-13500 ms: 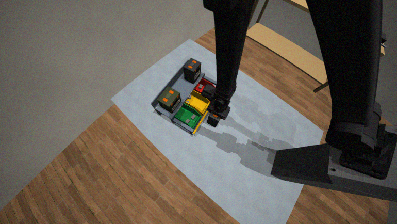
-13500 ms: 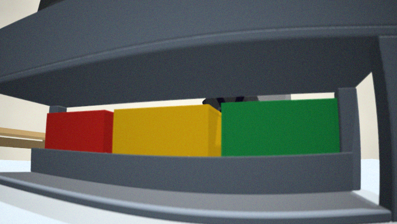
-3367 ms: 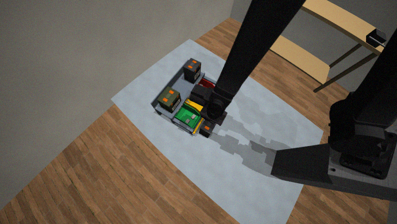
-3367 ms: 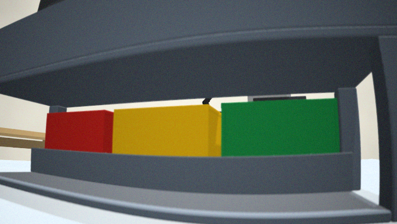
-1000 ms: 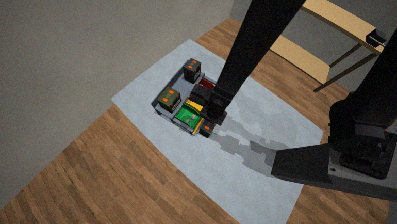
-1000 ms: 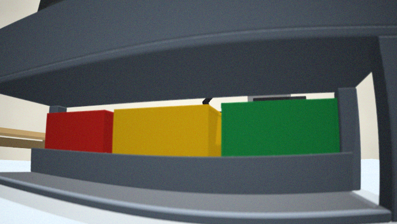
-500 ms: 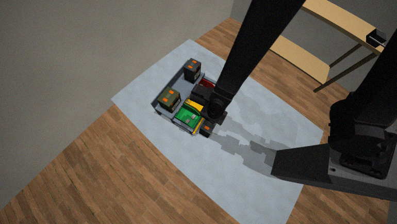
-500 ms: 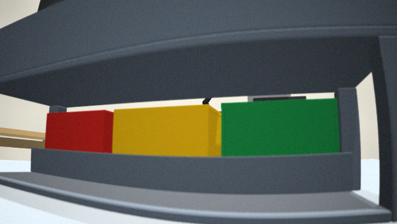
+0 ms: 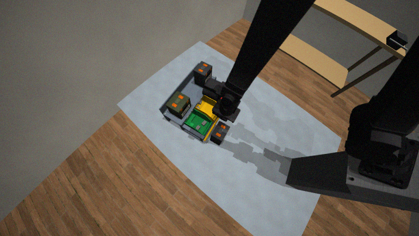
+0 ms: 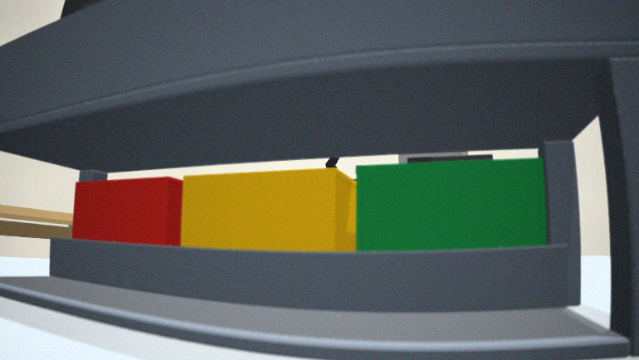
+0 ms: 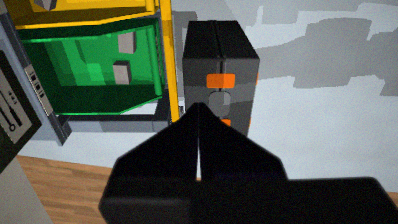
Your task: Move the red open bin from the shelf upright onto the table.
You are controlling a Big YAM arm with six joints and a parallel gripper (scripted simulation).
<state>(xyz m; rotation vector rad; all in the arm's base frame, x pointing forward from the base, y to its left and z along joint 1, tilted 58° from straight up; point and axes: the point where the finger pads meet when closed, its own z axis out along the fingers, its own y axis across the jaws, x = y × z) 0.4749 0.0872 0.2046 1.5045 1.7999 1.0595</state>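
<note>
Right now my hand is 60 mm short of the thin yellow rod, 60 mm to the left of it and 140 mm above it. The rest, counted from my hand: green bin 120 mm ahead, 90 mm to the left, 160 mm below; yellow bin 150 mm ahead, 20 mm to the right, 160 mm below; olive box 210 mm ahead, 120 mm to the left, 50 mm below.
</note>
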